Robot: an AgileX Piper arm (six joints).
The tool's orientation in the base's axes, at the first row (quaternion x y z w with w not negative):
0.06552 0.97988 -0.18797 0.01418
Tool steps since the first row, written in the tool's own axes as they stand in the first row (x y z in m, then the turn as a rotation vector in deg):
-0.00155 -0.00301 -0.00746 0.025 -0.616 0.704
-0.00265 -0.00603 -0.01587 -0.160 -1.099 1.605
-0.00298 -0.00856 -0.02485 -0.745 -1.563 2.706
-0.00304 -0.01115 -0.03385 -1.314 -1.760 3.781
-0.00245 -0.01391 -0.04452 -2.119 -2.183 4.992
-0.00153 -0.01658 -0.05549 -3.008 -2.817 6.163
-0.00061 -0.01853 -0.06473 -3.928 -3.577 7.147
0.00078 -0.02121 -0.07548 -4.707 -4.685 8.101
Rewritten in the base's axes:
0.00111 -0.00020 0.00811 -0.105 -0.825 -0.430
0.00177 0.00000 0.01709 0.017 -1.626 -1.080
0.00173 0.00095 0.02638 0.538 -2.533 -1.902
0.00141 0.00189 0.03569 1.079 -3.182 -2.798
0.00043 0.00337 0.04658 1.824 -4.119 -3.726
-0.00088 0.00509 0.05770 2.624 -5.246 -4.535
-0.00208 0.00683 0.06695 3.437 -6.423 -5.122
-0.00385 0.00851 0.07785 4.064 -7.892 -5.561

